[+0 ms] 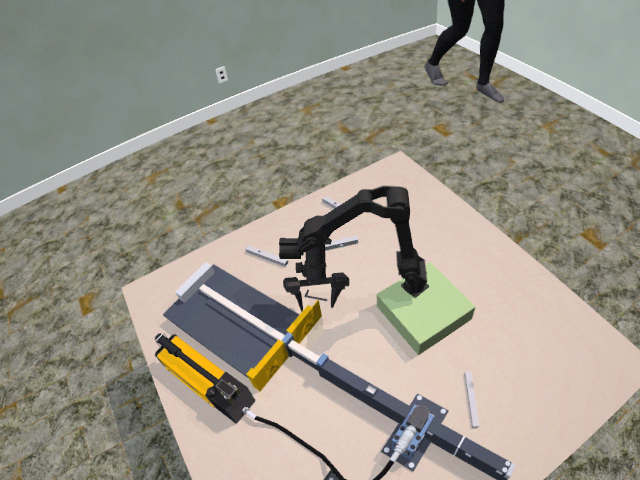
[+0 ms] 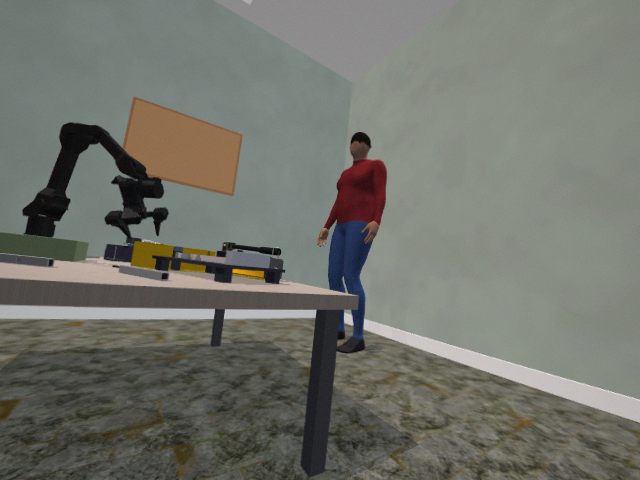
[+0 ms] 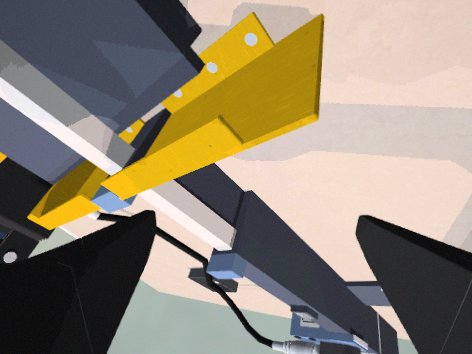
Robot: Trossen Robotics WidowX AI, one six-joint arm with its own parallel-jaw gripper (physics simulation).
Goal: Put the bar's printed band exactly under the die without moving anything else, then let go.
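A long pale bar lies along the dark plate, passes through the yellow guard and runs into the dark rail. Its printed band is not visible. A small window shows something pale inside the rail. The blue press head straddles the rail; its die is hidden. A thin white line crosses the rail beyond it. My gripper is open and empty, pointing down, above the table beside the guard's back end.
A pale block stands at the plate's far end. A yellow-and-black pump lies beside the plate, with a black cable. The green base block carries the arm. Loose grey pieces and a small black L-shaped key lie around.
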